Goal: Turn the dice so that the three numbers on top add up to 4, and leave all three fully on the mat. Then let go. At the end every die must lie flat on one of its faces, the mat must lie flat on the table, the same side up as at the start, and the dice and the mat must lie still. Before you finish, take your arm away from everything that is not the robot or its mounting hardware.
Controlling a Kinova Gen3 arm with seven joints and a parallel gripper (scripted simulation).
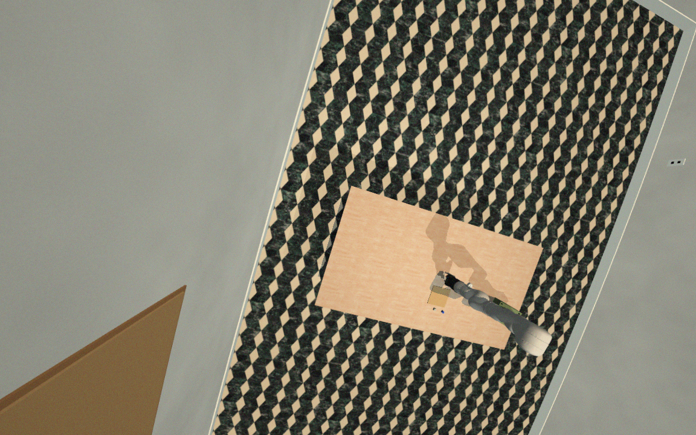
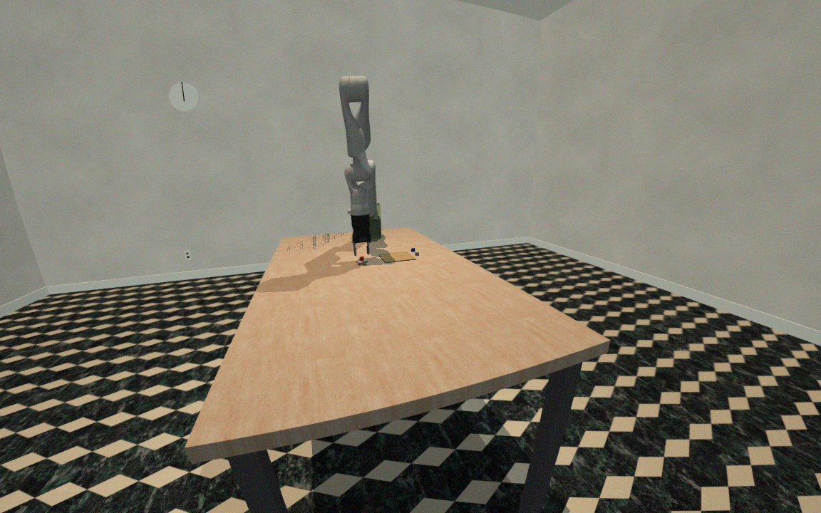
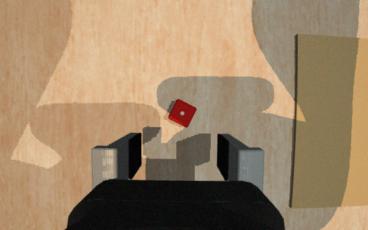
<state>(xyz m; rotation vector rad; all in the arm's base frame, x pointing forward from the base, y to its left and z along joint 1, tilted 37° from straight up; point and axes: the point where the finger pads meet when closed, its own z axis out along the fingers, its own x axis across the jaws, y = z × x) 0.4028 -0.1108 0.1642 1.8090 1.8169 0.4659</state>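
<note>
Now: hand 20 mm past the red die and 40 mm above it. Also, from my hand: tan mat 10 mm behind, 160 mm to the left, 50 mm below; blue die 70 mm behind, 270 mm to the left, 40 mm below; white die 260 mm to the left, 40 mm below.
</note>
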